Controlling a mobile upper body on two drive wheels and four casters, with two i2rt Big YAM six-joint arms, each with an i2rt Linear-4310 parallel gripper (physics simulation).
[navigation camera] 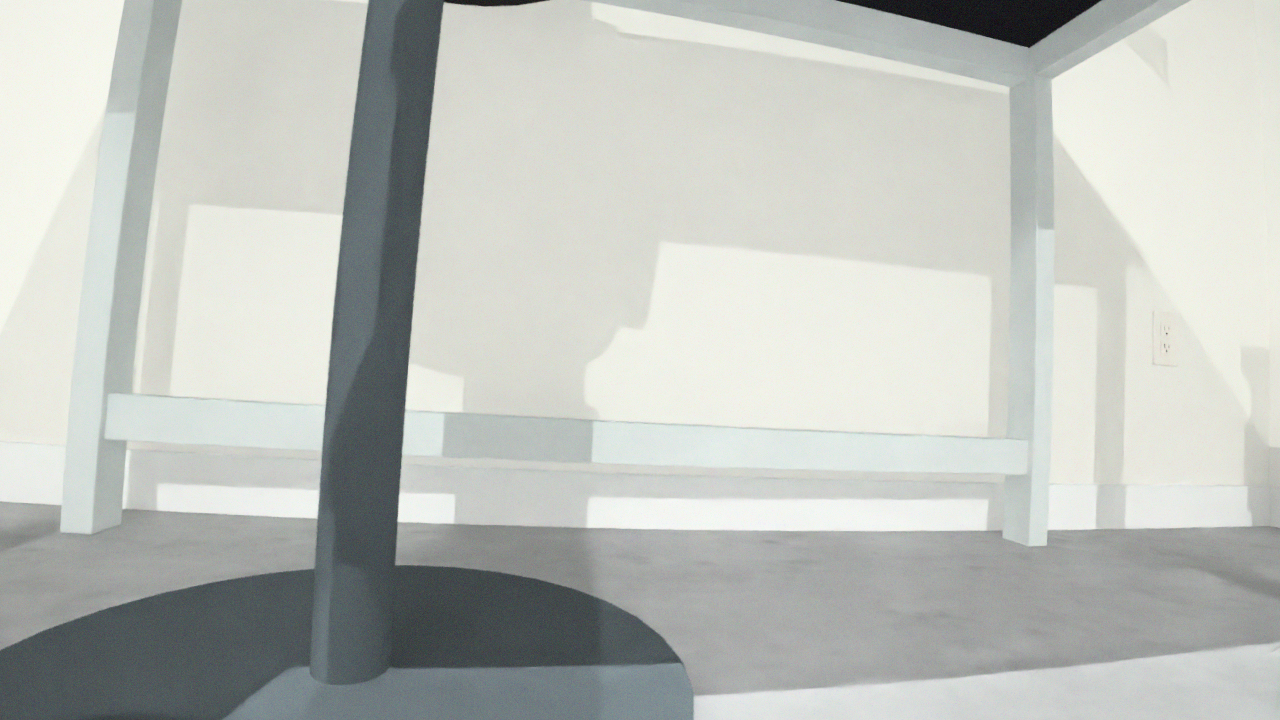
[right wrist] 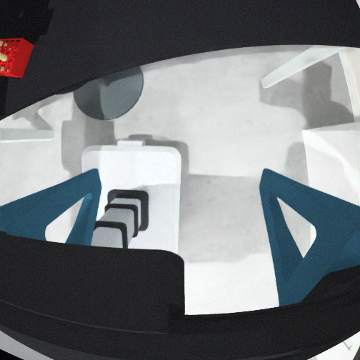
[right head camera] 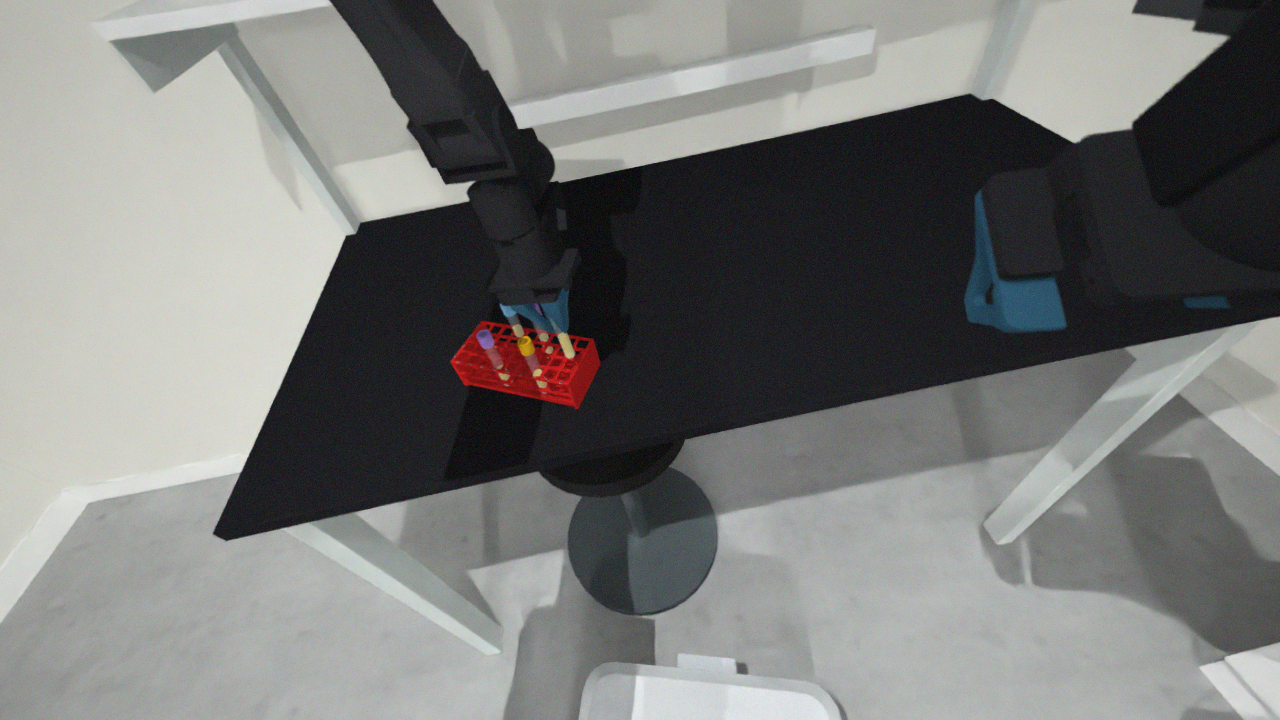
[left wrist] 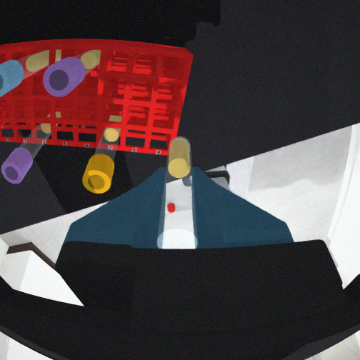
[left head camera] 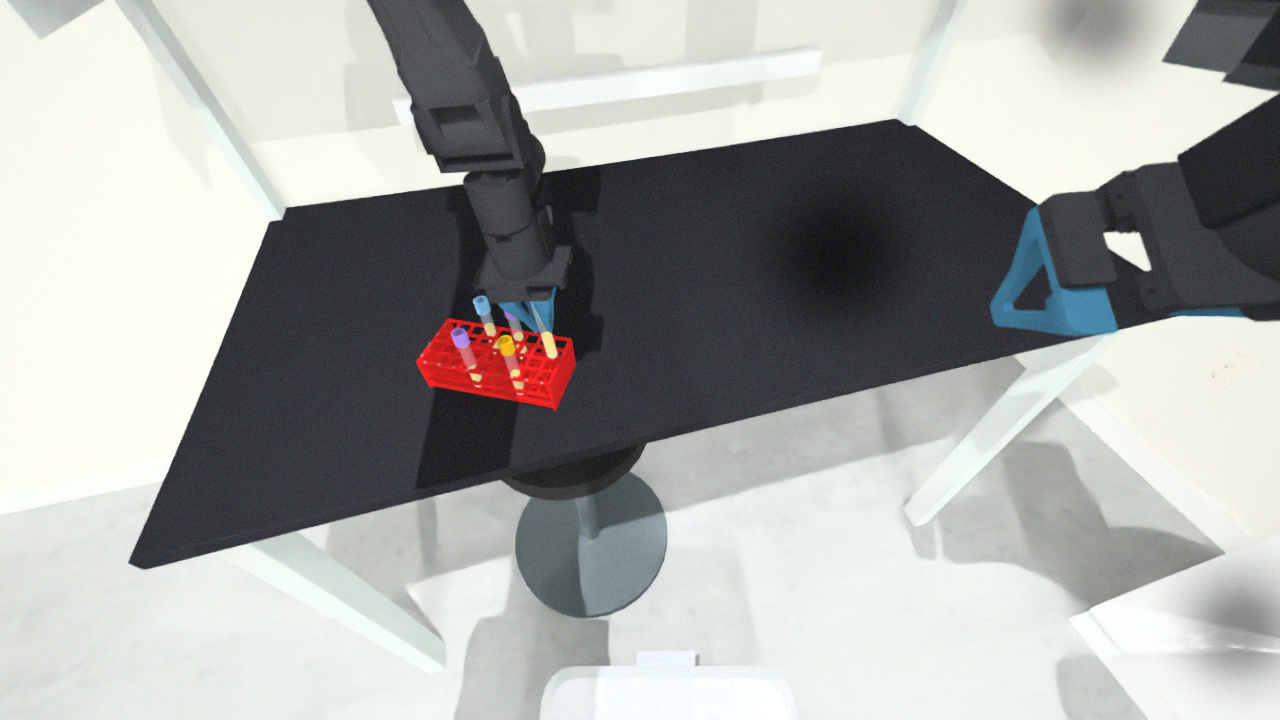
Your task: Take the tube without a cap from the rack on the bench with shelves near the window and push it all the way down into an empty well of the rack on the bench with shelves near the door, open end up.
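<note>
The uncapped tube (left head camera: 549,344) (right head camera: 566,345) (left wrist: 179,150), with pale yellow contents, is held roughly upright, open end up. My left gripper (left head camera: 544,325) (right head camera: 555,327) (left wrist: 178,176) is shut on it. The tube's lower end shows over the right end of the red rack (left head camera: 562,382) (right head camera: 587,376) (left wrist: 186,75) (right wrist: 22,57), apparently above its top; the exact well below cannot be told. The rack holds a blue-capped tube (left head camera: 481,305) (left wrist: 11,77), two purple-capped tubes and a yellow-capped tube (left head camera: 505,344) (right head camera: 525,345) (left wrist: 98,173). My right gripper (right wrist: 180,177) is open, off to the right of the rack.
The rack stands on the black bench top (left head camera: 733,295) (right head camera: 760,268), left of its middle. A round stool (left head camera: 590,555) (right head camera: 642,541) stands under the front edge. A bench leg (navigation camera: 1029,313) and the stool's post (navigation camera: 371,358) show in the navigation view.
</note>
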